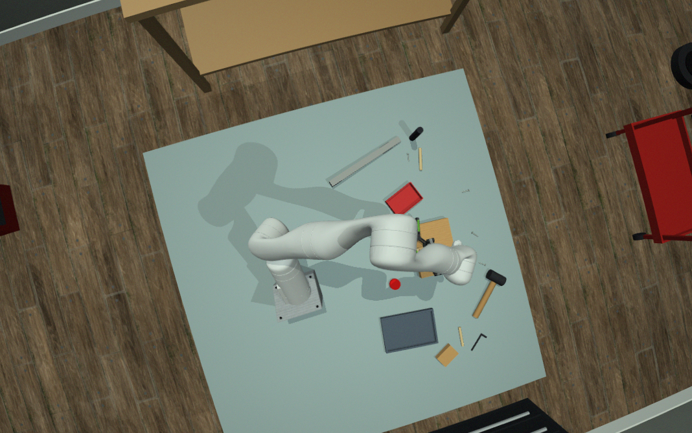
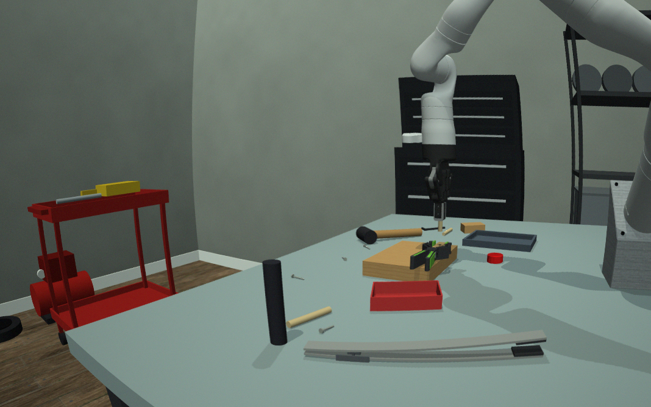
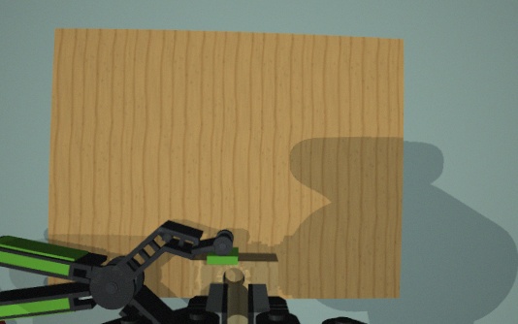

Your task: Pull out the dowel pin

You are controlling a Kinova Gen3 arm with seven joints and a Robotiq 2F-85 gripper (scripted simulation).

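Now: the dowel pin 2 cm below my hand. The rest, counted from my hand: red puck (12 cm below, 12 cm behind, 9 cm to the right); small wooden block (8 cm below); wooden bench board (10 cm below, 5 cm ahead).
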